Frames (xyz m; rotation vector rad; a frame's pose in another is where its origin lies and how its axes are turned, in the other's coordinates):
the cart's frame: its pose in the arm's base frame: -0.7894 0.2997 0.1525 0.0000 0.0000 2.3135
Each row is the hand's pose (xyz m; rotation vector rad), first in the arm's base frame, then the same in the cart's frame.
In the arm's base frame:
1: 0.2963 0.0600 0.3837 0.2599 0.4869 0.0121
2: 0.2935 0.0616 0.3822 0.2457 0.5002 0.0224
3: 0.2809 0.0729 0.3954 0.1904 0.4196 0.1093
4: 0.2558 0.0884 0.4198 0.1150 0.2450 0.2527
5: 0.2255 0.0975 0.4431 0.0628 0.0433 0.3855
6: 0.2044 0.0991 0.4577 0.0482 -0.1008 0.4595
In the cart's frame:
1: -0.9108 -0.6377 0.2312 0.6897 -0.0527 -2.2300
2: -0.9077 -0.6367 0.2297 0.6962 -0.0296 -2.2185
3: -0.8909 -0.6350 0.2429 0.5667 -0.0068 -2.1557
4: -0.8625 -0.6270 0.2673 0.3238 -0.0080 -2.0447
5: -0.8353 -0.6109 0.2906 0.0757 -0.0467 -1.9268
6: -0.8199 -0.5964 0.3052 -0.0837 -0.0973 -1.8514

